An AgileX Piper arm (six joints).
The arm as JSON. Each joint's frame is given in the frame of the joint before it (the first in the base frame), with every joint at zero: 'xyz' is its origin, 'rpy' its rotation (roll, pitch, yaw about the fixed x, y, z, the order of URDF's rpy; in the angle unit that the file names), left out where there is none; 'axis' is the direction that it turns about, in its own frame. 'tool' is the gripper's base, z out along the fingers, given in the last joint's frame.
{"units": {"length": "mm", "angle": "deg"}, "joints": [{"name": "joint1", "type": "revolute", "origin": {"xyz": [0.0, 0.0, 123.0]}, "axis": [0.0, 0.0, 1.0]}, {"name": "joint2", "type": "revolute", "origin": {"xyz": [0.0, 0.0, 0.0]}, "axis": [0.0, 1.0, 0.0]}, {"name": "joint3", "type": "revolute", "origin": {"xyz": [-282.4, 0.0, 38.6]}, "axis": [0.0, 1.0, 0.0]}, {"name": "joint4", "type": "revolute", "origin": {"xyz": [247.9, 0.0, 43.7]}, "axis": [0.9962, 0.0, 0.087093]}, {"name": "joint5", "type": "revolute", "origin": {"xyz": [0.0, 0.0, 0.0]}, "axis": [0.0, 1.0, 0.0]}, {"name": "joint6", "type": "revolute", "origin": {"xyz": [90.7, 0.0, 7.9]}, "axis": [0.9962, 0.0, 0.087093]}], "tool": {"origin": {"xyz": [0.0, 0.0, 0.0], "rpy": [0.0, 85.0, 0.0]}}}
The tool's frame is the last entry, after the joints.
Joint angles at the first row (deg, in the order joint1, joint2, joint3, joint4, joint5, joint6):
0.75 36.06 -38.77 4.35 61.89 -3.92
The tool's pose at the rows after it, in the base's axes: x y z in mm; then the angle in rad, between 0 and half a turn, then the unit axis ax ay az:
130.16 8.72 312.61 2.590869 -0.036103 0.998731 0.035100
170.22 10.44 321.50 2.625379 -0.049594 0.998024 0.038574
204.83 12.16 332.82 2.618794 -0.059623 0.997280 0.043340
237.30 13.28 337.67 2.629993 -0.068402 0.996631 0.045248
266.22 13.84 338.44 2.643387 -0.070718 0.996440 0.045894
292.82 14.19 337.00 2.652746 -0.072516 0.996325 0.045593
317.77 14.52 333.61 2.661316 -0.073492 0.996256 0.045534
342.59 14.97 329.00 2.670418 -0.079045 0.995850 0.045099
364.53 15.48 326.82 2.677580 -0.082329 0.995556 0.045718
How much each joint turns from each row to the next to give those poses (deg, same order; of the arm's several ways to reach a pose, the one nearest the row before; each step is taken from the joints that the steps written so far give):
0.00 10.45 -5.86 0.67 -0.20 -0.60
0.01 9.68 -6.42 0.91 -1.18 -1.98
-0.01 7.39 -6.71 1.00 -0.97 -1.52
0.00 6.93 -6.08 0.51 -0.12 -1.22
0.00 6.07 -5.35 0.13 0.07 -0.34
0.00 5.49 -4.94 0.00 0.00 -0.24
0.00 5.15 -4.71 0.00 0.05 -0.13
0.00 5.19 -5.00 0.06 0.38 -0.65
0.00 4.67 -5.39 0.07 1.15 -0.27

